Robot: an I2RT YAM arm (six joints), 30 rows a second.
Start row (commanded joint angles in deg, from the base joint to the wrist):
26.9, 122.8, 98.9, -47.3, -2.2, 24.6
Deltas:
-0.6, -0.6, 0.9, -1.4, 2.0, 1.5
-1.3, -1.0, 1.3, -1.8, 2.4, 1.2
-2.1, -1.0, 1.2, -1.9, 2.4, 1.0
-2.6, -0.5, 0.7, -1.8, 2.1, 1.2
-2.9, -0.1, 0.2, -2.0, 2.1, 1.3
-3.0, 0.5, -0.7, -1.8, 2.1, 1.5
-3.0, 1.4, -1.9, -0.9, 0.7, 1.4
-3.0, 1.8, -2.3, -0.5, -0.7, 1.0
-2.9, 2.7, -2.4, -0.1, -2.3, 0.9
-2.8, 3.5, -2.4, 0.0, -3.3, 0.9
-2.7, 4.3, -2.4, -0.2, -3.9, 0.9
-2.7, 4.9, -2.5, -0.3, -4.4, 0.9
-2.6, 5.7, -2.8, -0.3, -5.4, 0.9
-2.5, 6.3, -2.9, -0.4, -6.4, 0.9
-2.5, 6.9, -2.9, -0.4, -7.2, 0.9
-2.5, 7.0, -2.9, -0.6, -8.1, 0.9
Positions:
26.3, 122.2, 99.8, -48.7, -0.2, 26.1
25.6, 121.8, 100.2, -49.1, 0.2, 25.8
24.8, 121.8, 100.1, -49.2, 0.2, 25.6
24.3, 122.3, 99.6, -49.1, -0.1, 25.8
24.0, 122.7, 99.1, -49.3, -0.1, 25.9
23.9, 123.3, 98.2, -49.1, -0.1, 26.1
23.9, 124.2, 97.0, -48.2, -1.5, 26.0
23.9, 124.6, 96.6, -47.8, -2.9, 25.6
24.0, 125.5, 96.5, -47.4, -4.5, 25.5
24.1, 126.3, 96.5, -47.3, -5.5, 25.5
24.2, 127.1, 96.5, -47.5, -6.1, 25.5
24.2, 127.7, 96.4, -47.6, -6.6, 25.5
24.3, 128.5, 96.1, -47.6, -7.6, 25.5
24.4, 129.1, 96.0, -47.7, -8.6, 25.5
24.4, 129.7, 96.0, -47.7, -9.4, 25.5
24.4, 129.8, 96.0, -47.9, -10.3, 25.5

